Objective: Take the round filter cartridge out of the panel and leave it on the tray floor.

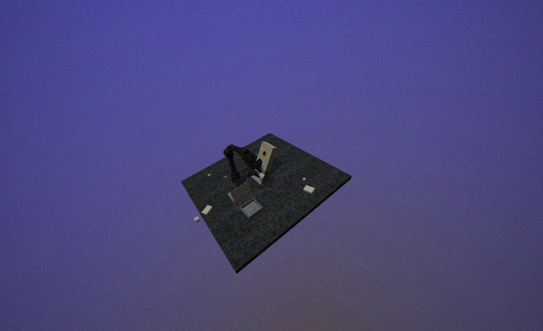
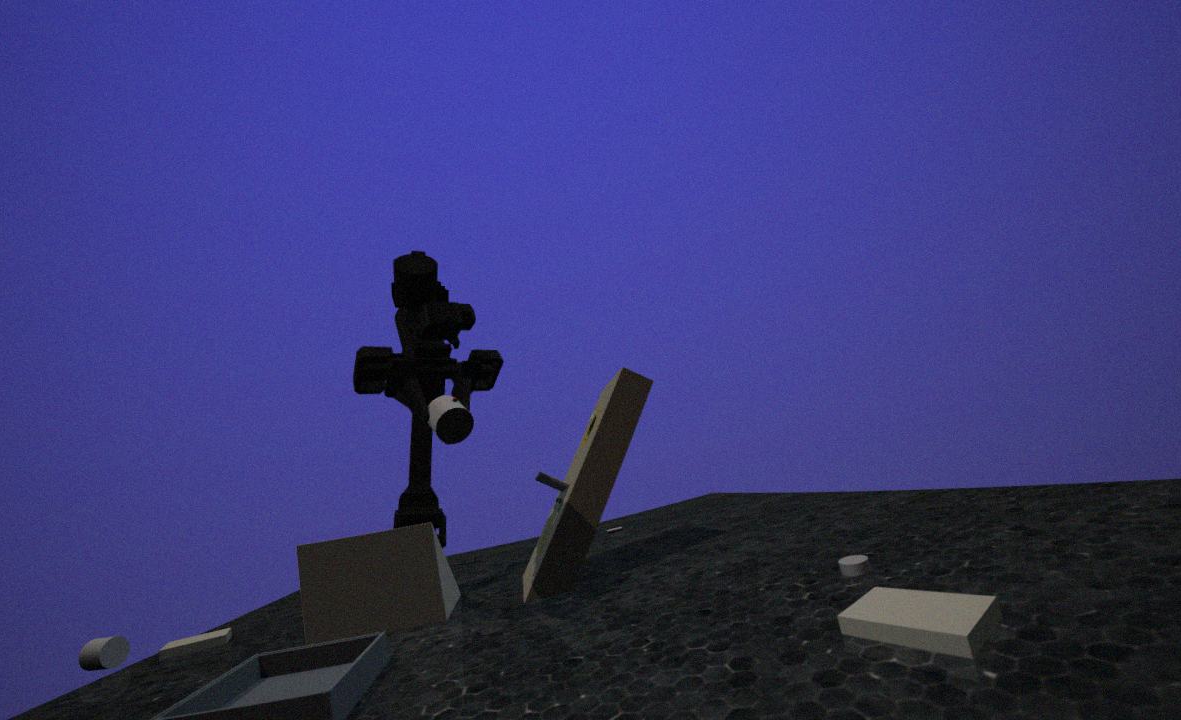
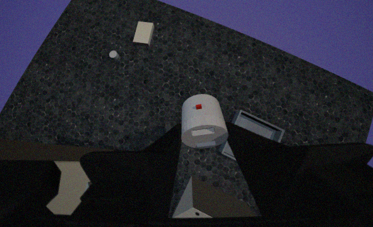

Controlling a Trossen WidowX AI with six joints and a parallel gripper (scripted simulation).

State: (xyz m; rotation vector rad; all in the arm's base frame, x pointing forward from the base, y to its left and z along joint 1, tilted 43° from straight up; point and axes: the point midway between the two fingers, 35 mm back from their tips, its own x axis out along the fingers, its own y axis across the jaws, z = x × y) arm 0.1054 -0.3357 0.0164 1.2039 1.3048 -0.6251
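Now: the tray 19 cm behind my gripper tip, 3 cm to the right of it and 25 cm below it. Also, from my gripper tip: round filter cartridge: right at my gripper tip; then beige service panel: 19 cm ahead, 24 cm to the left, 10 cm below; then grey flap: 14 cm ahead, 24 cm to the left, 11 cm below.
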